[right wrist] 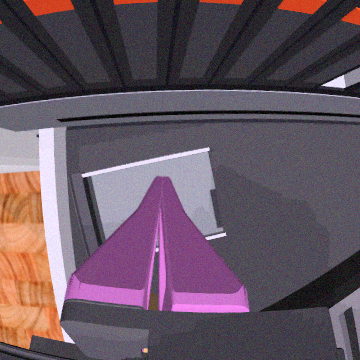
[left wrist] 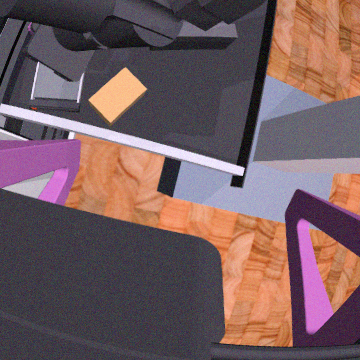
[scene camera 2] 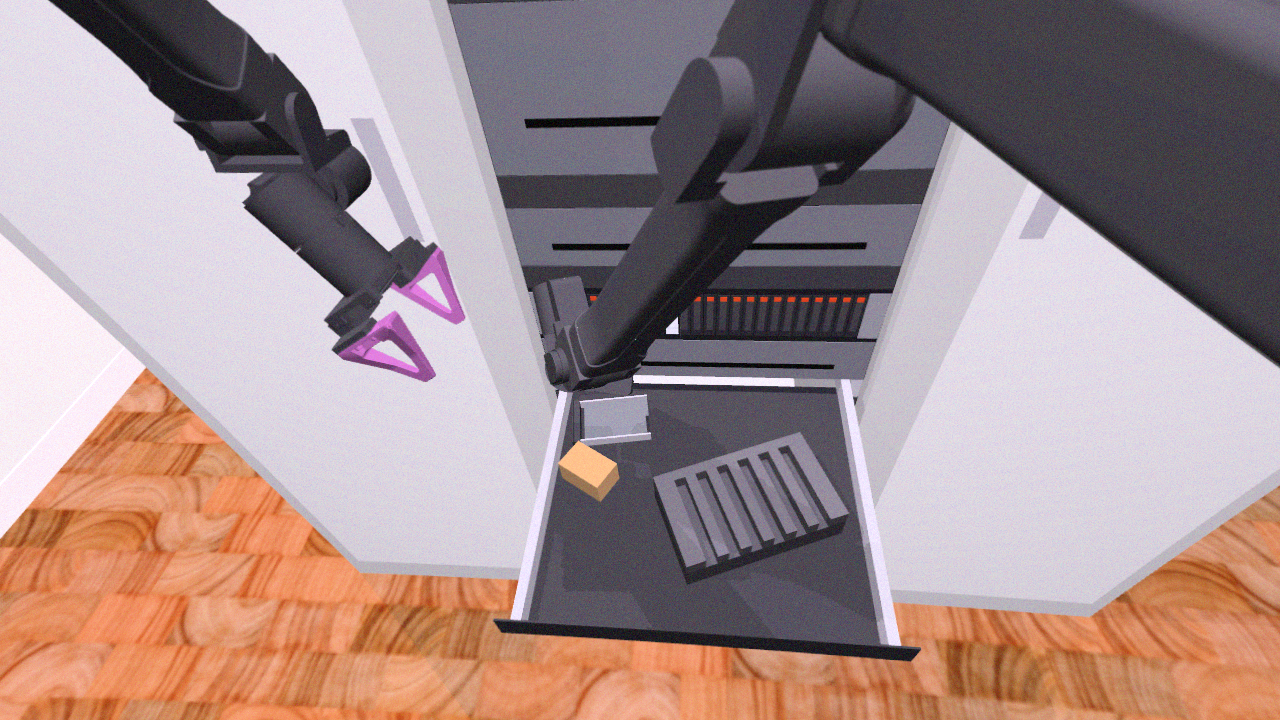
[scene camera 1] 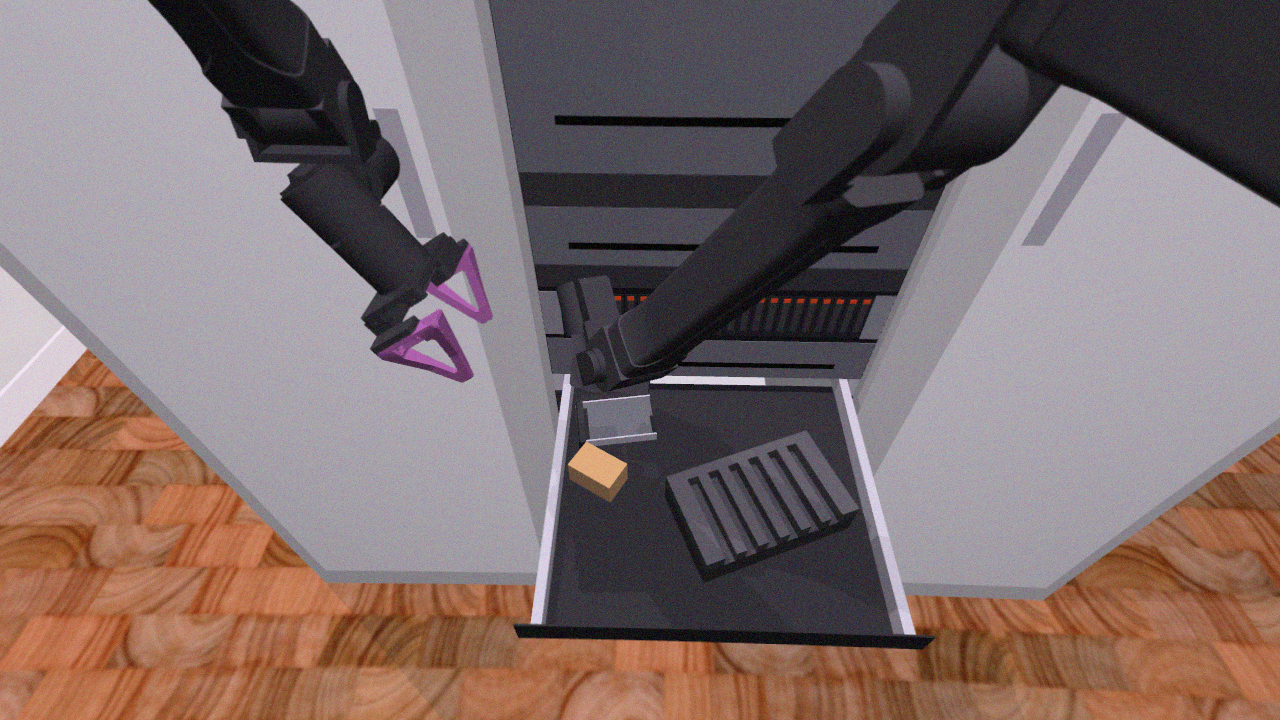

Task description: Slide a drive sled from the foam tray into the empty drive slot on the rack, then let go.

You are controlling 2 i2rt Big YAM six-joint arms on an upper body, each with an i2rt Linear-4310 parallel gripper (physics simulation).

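Places are measured from the left arm's base along level axes (x down, y right, z back), in centimetres.
Pixels of known places: left gripper, fingertip midpoint: point(left wrist: 188, 177) point(scene camera 2: 447, 348) point(scene camera 1: 478, 348); right gripper, fingertip midpoint: point(right wrist: 161, 185) point(left wrist: 35, 33).
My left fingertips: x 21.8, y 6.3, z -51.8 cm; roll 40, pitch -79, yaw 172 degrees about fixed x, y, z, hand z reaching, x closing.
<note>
For each thing: its top centre in the pictures, then the offset to it from my left fingertips.
- dark foam tray, middle of its top: point(scene camera 2: 747, 494) point(scene camera 1: 760, 492) dx +27.3, dy +31.9, dz +0.1 cm
- silver tray, middle of its top: point(right wrist: 146, 207) point(scene camera 1: 614, 417) point(left wrist: 58, 70) point(scene camera 2: 610, 416) dx +31.1, dy +11.9, dz -14.3 cm
- orange block, middle of its top: point(left wrist: 117, 93) point(scene camera 1: 597, 464) point(scene camera 2: 587, 463) dx +28.8, dy +10.0, dz -4.5 cm
The dark foam tray point(scene camera 1: 699, 526) point(scene camera 2: 680, 528) has several long slots; I cannot make out a drive sled in them. The rack's row of orange-topped drives point(scene camera 1: 805, 317) point(scene camera 2: 769, 317) point(right wrist: 140, 55) stands behind the drawer; a pale gap point(scene camera 2: 671, 327) point(right wrist: 337, 81) shows in the row. My right gripper point(right wrist: 161, 185) is shut with nothing between its fingers, above the shallow silver tray at the drawer's back left; the scene cameras' view of its fingers is hidden by its wrist. My left gripper point(scene camera 1: 478, 347) point(scene camera 2: 445, 347) point(left wrist: 188, 177) is open and empty, left of the drawer.
The silver tray point(scene camera 1: 619, 418) point(scene camera 2: 614, 418) point(left wrist: 57, 86) point(right wrist: 192, 195) and an orange block point(scene camera 1: 597, 469) point(scene camera 2: 588, 469) point(left wrist: 117, 95) lie at the left of the pulled-out drawer point(scene camera 1: 725, 637) point(scene camera 2: 707, 637) point(left wrist: 120, 138) point(right wrist: 52, 200). Pale cabinet doors flank the rack. My right arm crosses in front of the rack.
</note>
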